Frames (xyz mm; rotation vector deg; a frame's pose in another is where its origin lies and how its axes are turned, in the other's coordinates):
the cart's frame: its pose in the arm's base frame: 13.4 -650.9 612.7 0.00 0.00 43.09
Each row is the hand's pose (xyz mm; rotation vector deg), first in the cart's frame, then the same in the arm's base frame.
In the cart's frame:
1: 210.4 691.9 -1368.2 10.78 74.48 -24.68
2: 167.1 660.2 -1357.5 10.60 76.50 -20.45
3: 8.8 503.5 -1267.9 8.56 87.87 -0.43
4: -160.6 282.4 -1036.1 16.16 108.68 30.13
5: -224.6 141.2 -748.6 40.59 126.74 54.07
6: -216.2 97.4 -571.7 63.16 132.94 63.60
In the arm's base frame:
1: -305.6 -1.9 -755.5 -17.20 72.72 12.12
2: -315.6 -54.6 -744.8 -18.19 74.86 15.97
3: -324.1 -277.2 -655.2 -24.77 86.51 33.64
4: -296.8 -554.4 -423.4 -26.22 112.80 58.21
5: -247.1 -701.2 -135.9 -9.52 143.87 73.25
6: -211.0 -727.5 41.0 10.88 160.87 75.99

